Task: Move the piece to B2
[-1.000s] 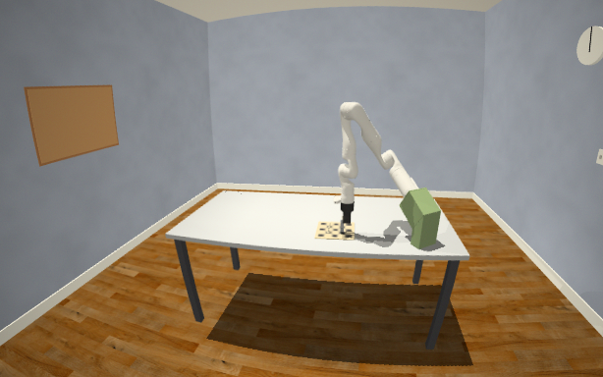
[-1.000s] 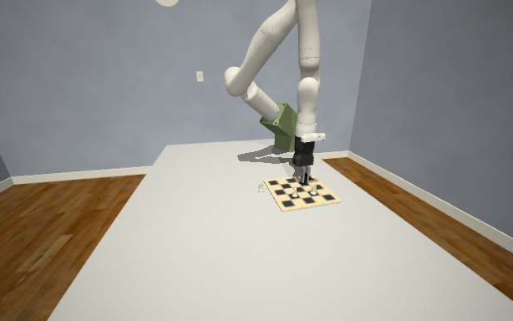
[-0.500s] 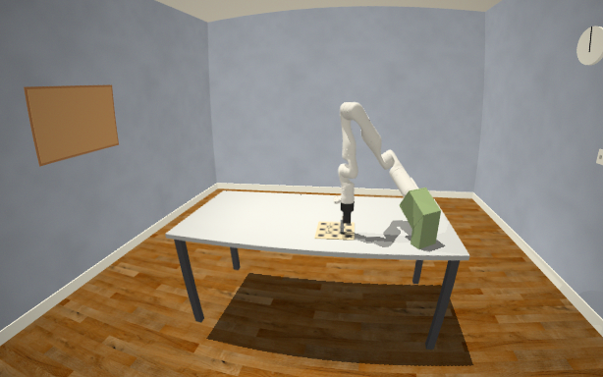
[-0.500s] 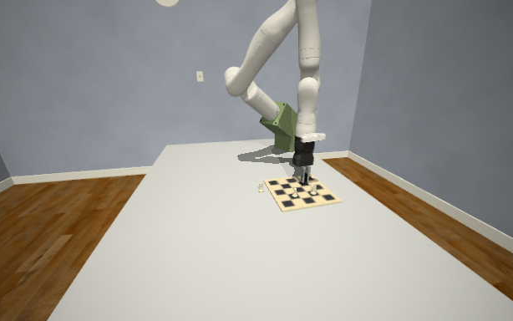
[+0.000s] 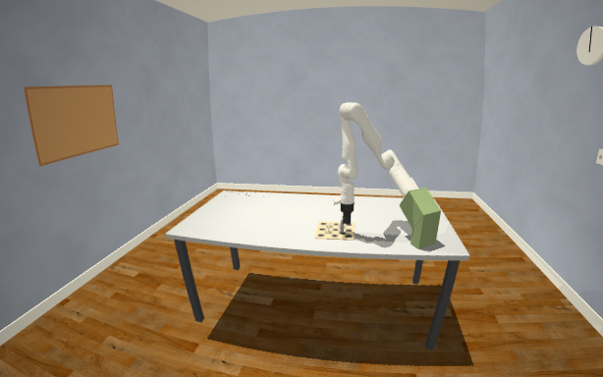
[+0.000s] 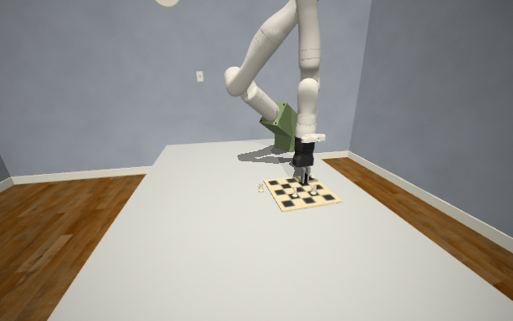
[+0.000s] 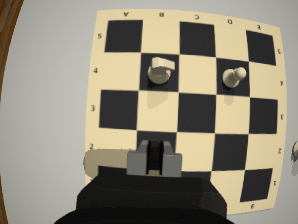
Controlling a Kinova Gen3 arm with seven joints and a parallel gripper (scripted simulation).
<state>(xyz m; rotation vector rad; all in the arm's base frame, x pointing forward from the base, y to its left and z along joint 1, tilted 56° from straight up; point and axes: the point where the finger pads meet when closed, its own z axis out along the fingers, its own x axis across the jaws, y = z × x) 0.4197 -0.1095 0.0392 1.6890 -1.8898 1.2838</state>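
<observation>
Right now my hand is 1 cm above the black piece. Also, from my hand: small chessboard 3 cm ahead, 5 cm to the right, 3 cm below; pale piece 5 cm behind, 17 cm to the right, 2 cm below.
</observation>
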